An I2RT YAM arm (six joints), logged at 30 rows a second.
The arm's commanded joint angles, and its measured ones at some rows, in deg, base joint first. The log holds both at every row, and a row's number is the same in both.
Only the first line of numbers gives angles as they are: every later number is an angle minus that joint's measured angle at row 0.
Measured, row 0:
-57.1 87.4 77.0 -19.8 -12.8 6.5
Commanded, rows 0 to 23:
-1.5 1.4 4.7 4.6 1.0 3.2
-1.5 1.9 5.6 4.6 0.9 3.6
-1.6 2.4 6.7 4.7 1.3 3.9
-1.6 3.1 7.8 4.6 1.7 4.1
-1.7 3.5 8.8 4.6 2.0 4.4
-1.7 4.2 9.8 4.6 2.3 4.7
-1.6 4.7 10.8 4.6 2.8 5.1
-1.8 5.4 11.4 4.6 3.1 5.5
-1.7 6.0 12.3 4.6 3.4 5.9
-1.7 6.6 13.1 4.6 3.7 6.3
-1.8 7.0 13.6 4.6 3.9 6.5
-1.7 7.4 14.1 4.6 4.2 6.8
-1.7 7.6 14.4 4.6 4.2 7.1
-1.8 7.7 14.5 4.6 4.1 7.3
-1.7 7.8 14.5 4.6 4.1 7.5
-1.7 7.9 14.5 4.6 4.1 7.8
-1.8 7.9 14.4 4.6 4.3 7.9
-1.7 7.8 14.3 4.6 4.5 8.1
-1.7 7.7 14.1 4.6 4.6 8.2
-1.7 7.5 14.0 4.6 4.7 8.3
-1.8 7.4 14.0 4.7 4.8 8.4
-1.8 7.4 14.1 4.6 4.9 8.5
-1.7 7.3 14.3 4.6 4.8 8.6
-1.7 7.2 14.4 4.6 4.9 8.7
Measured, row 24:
-0.4 7.6 12.1 -2.2 0.5 7.0
